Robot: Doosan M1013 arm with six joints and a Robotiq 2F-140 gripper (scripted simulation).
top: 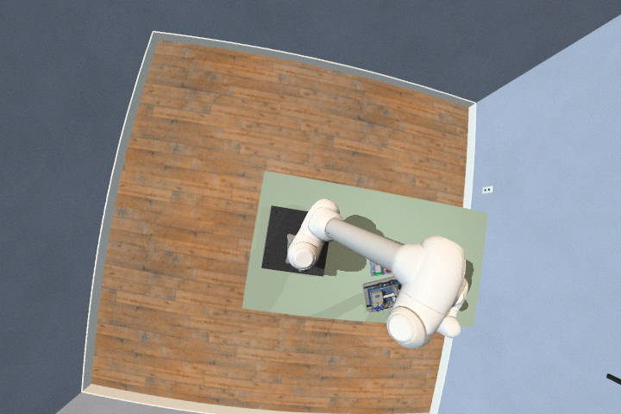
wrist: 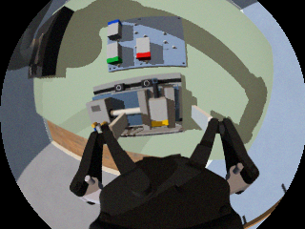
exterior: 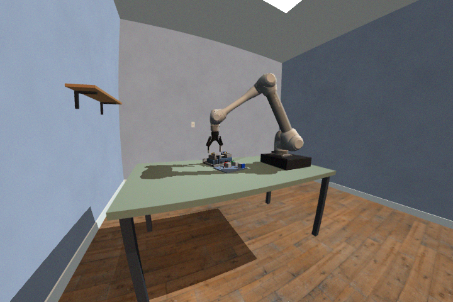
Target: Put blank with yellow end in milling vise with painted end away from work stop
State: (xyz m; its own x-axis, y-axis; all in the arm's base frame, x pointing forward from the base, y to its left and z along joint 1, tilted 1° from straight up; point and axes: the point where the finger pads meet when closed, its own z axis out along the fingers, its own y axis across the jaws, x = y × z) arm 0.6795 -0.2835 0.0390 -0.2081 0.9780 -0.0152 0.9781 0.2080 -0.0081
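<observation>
Right now the blank with yellow end is 30 mm below my hand. The rest, counted from my hand: red-ended blank: 160 mm to the left, 110 mm below, 60 mm behind; then green-ended blank: 150 mm to the left, 150 mm behind, 110 mm below; then blue infeed plate: 210 mm to the left, 130 mm below, 60 mm behind.
</observation>
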